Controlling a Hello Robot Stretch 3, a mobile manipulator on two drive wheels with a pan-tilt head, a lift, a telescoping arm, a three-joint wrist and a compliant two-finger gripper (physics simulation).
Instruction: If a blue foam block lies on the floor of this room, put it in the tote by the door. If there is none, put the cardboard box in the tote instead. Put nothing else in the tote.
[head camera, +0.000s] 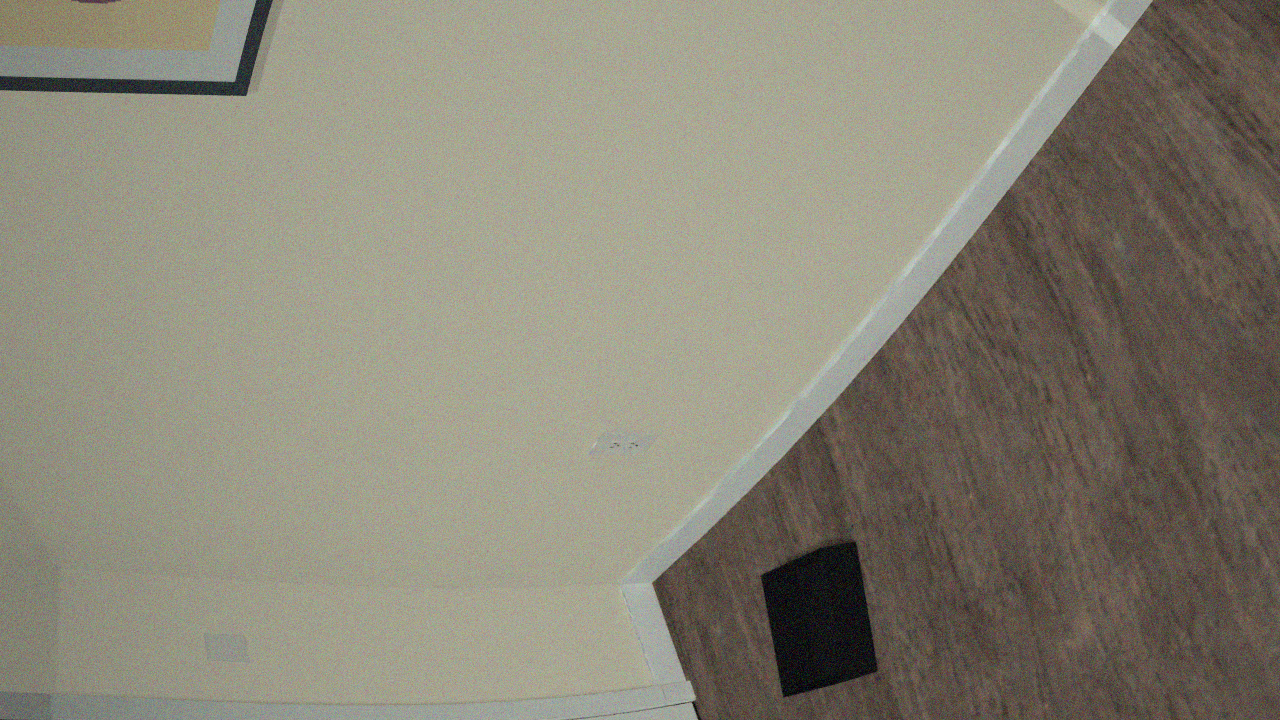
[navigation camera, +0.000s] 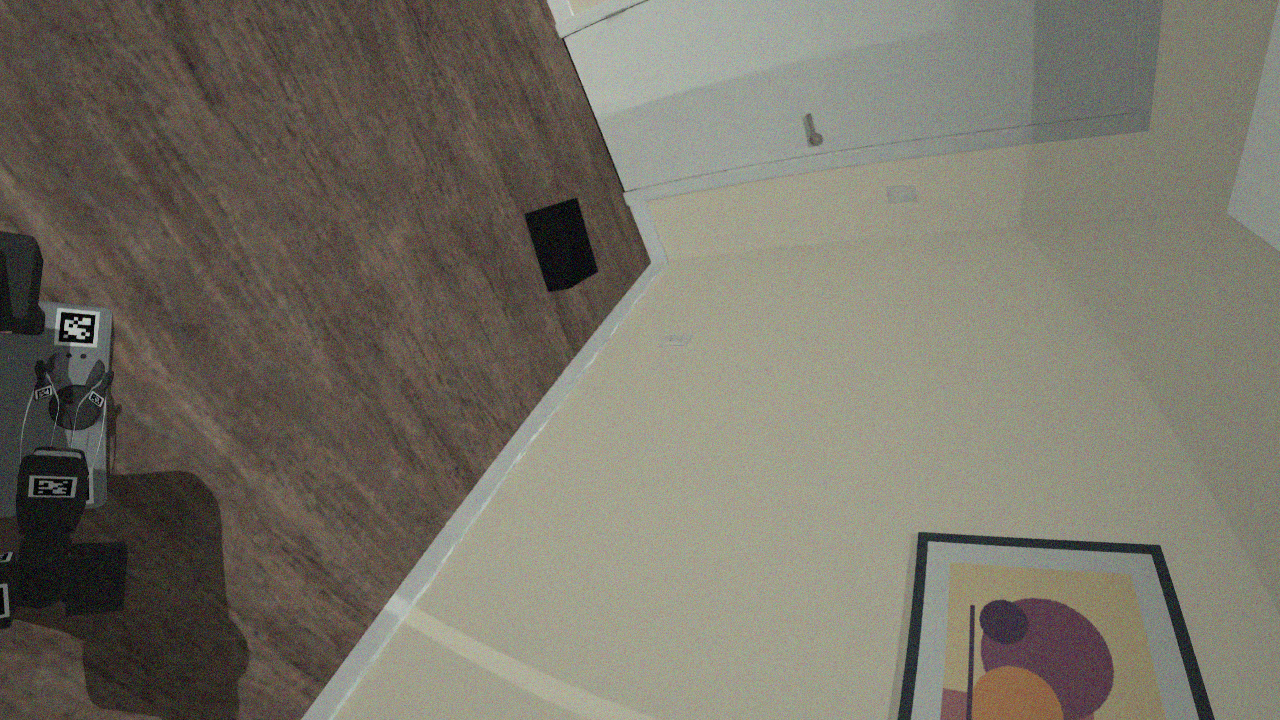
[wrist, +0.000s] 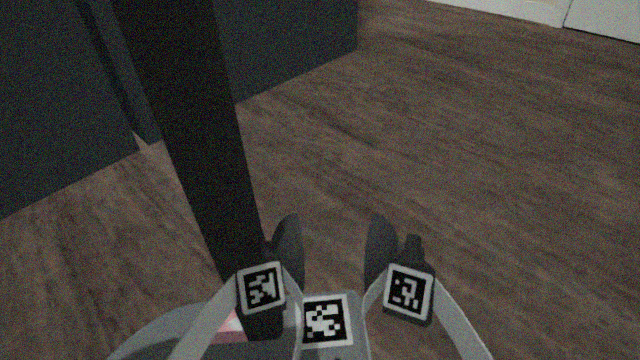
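Note:
A black box-shaped thing stands on the floor near the wall corner, beside the white door. Its inside cannot be made out, and I cannot tell for sure whether it is the tote. My gripper is open and empty, with its fingers apart above the robot's base at the left of the navigation view. It is well away from the black thing. No blue foam block and no cardboard box show in these views.
A long cream wall with a white baseboard runs diagonally to the corner. A framed picture hangs on it. A large dark panel-sided object stands on the floor behind the black mast.

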